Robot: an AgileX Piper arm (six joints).
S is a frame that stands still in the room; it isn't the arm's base.
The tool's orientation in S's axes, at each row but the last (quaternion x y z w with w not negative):
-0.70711 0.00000 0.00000 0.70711
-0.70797 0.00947 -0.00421 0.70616
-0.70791 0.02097 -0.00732 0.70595
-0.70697 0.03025 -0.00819 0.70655
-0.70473 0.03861 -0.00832 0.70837
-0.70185 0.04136 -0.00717 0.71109
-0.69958 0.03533 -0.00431 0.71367
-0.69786 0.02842 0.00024 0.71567
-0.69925 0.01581 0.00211 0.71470
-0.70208 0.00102 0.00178 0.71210
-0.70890 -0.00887 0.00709 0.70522
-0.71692 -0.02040 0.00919 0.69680
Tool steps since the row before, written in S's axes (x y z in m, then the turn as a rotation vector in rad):
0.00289 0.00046 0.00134 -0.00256 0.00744 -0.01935
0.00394 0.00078 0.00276 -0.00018 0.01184 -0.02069
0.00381 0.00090 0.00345 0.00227 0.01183 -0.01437
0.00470 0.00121 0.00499 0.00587 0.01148 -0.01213
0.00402 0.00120 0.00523 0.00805 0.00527 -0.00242
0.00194 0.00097 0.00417 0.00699 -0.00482 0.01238
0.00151 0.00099 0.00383 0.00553 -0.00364 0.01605
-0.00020 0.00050 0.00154 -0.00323 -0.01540 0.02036
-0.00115 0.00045 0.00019 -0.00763 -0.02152 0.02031
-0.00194 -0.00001 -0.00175 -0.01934 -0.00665 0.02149
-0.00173 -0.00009 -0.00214 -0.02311 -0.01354 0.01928
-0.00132 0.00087 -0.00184 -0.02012 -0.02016 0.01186
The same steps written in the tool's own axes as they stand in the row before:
0.00289 -0.00134 0.00046 -0.00256 0.01935 0.00744
0.00390 -0.00279 0.00085 -0.00026 0.02066 0.01189
0.00370 -0.00353 0.00104 0.00207 0.01430 0.01196
0.00447 -0.00513 0.00146 0.00561 0.01194 0.01180
0.00370 -0.00539 0.00148 0.00778 0.00211 0.00578
0.00166 -0.00424 0.00115 0.00669 -0.01277 -0.00419
0.00128 -0.00387 0.00115 0.00501 -0.01635 -0.00302
-0.00028 -0.00152 0.00053 -0.00345 -0.02061 -0.01502
-0.00116 -0.00015 0.00043 -0.00773 -0.02058 -0.02122
-0.00193 0.00176 -0.00003 -0.01943 -0.02151 -0.00632
-0.00174 0.00214 -0.00004 -0.02336 -0.01927 -0.01312
-0.00131 0.00179 0.00098 -0.02077 -0.01162 -0.01964

